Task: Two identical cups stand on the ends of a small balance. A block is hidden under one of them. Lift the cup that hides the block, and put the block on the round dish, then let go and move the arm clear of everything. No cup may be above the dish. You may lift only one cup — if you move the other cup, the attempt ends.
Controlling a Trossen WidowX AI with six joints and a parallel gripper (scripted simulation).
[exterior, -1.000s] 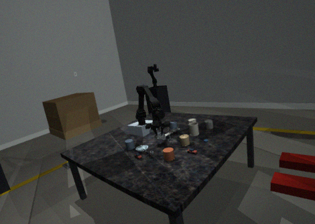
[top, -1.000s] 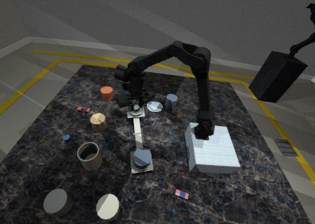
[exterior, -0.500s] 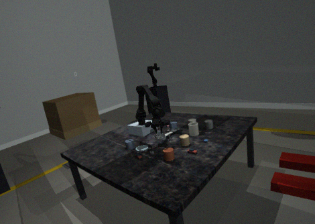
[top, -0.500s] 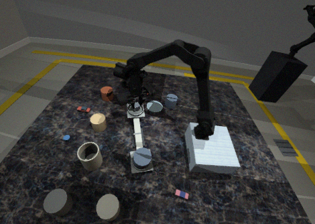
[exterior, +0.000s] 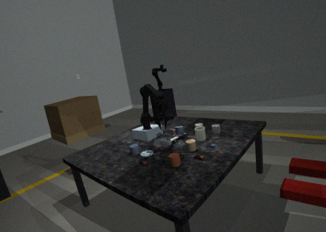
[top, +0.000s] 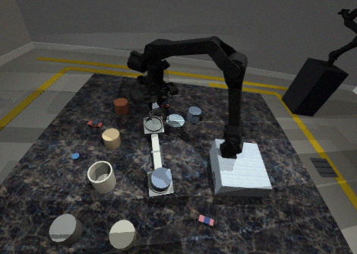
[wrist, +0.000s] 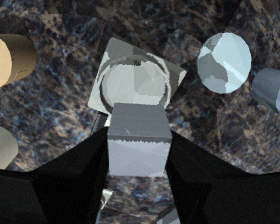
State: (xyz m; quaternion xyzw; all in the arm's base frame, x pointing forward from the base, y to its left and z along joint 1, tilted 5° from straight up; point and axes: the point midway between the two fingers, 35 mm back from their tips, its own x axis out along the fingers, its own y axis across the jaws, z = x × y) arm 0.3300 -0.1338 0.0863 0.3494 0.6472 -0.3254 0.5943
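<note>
My gripper tip is 11 cm past the pale blue round dish, 11 cm to the left of it and 17 cm above it. Also, from my gripper tip: orange cylinder: 22 cm ahead, 15 cm to the right, 13 cm below; tan cylinder: 16 cm ahead, 8 cm to the left, 13 cm below; small balance: 3 cm behind, 12 cm to the left, 13 cm below.
</note>
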